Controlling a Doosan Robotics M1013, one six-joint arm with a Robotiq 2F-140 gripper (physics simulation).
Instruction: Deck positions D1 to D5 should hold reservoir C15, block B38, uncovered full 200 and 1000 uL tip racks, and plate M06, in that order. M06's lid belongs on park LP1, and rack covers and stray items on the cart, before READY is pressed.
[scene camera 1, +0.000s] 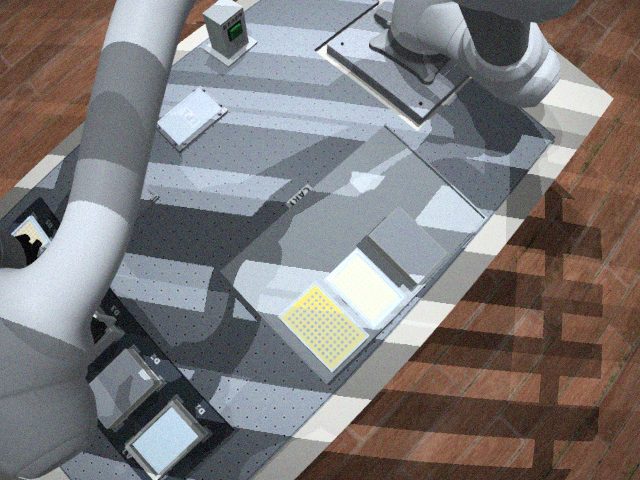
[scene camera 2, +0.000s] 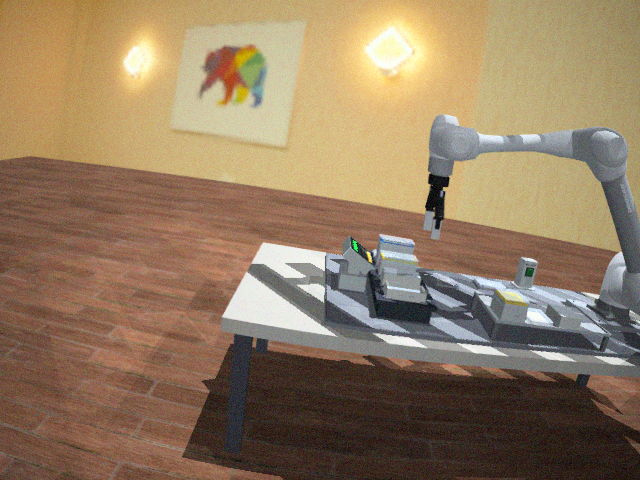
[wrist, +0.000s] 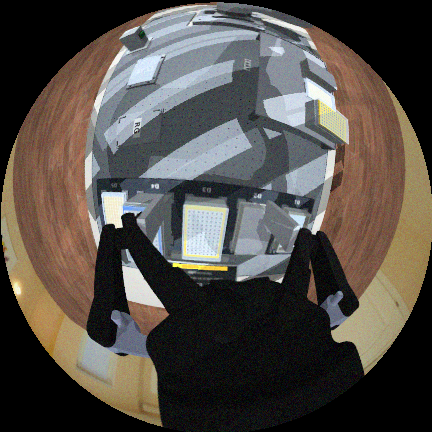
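Where they show: gripper, fingertip midpoint: (scene camera 2: 430, 234) (wrist: 216, 207); arm's base, link origin: (scene camera 1: 417, 45) (scene camera 2: 610, 315).
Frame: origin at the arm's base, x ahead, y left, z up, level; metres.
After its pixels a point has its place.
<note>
My gripper (scene camera 2: 432, 227) @[x 0.895, y -0.058, z 0.207 m] (wrist: 216, 207) @[x 0.895, y -0.058, z 0.207 m] is open and empty, high above the deck row. Reservoir C15 (scene camera 1: 166, 438) @[x 1.009, y 0.171, z 0.056 m] (wrist: 299, 219) @[x 0.977, y 0.193, z 0.056 m], pale blue, sits at D1. Grey block B38 (scene camera 1: 124, 387) @[x 0.987, y 0.059, z 0.082 m] (wrist: 250, 227) @[x 0.985, y 0.034, z 0.082 m] sits at D2. A yellow-rimmed tip rack (wrist: 204, 232) @[x 0.981, y -0.071, z 0.111 m] with visible holes stands at D3. A blue-rimmed rack (wrist: 134, 207) @[x 0.916, y -0.199, z 0.144 m] at D4 is partly hidden by a finger. Cream plate M06 (scene camera 1: 31, 230) @[x 0.921, y -0.327, z 0.054 m] (wrist: 113, 207) @[x 0.945, y -0.318, z 0.051 m] is at D5. Park LP1 (scene camera 1: 191, 117) @[x 0.503, y -0.268, z 0.000 m] (wrist: 146, 70) @[x 0.519, y -0.264, z 0.000 m] is a pale flat pad; I cannot tell whether a clear lid lies on it. The READY button (scene camera 1: 235, 31) @[x 0.297, y -0.317, z 0.068 m] (scene camera 2: 529, 272) @[x 0.296, y -0.317, z 0.062 m] shows green.
The cart (scene camera 1: 330, 222) @[x 0.508, y 0.135, z 0.042 m] (scene camera 2: 542, 336) holds a yellow-topped rack (scene camera 1: 324, 328) @[x 0.676, y 0.257, z 0.112 m] (scene camera 2: 511, 305) @[x 0.701, y 0.316, z 0.096 m] (wrist: 332, 121) @[x 0.684, y 0.237, z 0.113 m], a cream-topped plate (scene camera 1: 366, 287) @[x 0.566, y 0.267, z 0.059 m] (wrist: 320, 91) @[x 0.553, y 0.261, z 0.059 m] and a grey box-like cover (scene camera 1: 408, 248) @[x 0.466, y 0.282, z 0.084 m] (scene camera 2: 564, 315) @[x 0.488, y 0.321, z 0.083 m]. A spot marked RG (wrist: 137, 126) @[x 0.729, y -0.263, z -0.010 m] lies inward of D4 and D5. The status display (scene camera 2: 360, 250) @[x 1.131, y -0.075, z 0.109 m] stands behind the deck row.
</note>
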